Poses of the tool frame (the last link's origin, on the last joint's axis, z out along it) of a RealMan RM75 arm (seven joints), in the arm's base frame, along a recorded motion.
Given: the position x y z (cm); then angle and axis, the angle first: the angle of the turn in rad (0 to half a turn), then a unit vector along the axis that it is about.
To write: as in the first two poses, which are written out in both.
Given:
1: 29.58 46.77 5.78 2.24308 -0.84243 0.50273 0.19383
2: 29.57 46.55 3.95 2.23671 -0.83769 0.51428 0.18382
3: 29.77 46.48 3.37 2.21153 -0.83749 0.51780 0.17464
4: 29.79 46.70 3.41 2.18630 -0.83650 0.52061 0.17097
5: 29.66 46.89 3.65 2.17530 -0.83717 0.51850 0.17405
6: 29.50 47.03 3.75 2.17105 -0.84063 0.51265 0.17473
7: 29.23 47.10 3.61 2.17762 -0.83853 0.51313 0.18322
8: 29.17 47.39 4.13 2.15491 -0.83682 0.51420 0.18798
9: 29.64 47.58 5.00 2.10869 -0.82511 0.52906 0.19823
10: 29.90 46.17 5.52 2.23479 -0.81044 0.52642 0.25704
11: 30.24 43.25 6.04 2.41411 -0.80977 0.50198 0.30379
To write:
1: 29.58 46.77 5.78 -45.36 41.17 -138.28
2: 29.57 46.55 3.95 -46.87 40.81 -138.07
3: 29.77 46.48 3.37 -46.60 40.45 -136.18
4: 29.79 46.70 3.41 -46.12 40.59 -134.40
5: 29.66 46.89 3.65 -45.36 40.93 -133.58
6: 29.50 47.03 3.75 -44.42 40.76 -133.05
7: 29.23 47.10 3.61 -44.53 41.51 -133.72
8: 29.17 47.39 4.13 -43.67 42.30 -132.18
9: 29.64 47.58 5.00 -43.45 44.56 -129.47
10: 29.90 46.17 5.52 -47.57 48.70 -140.53
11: 30.24 43.25 6.04 -51.88 49.78 -155.08
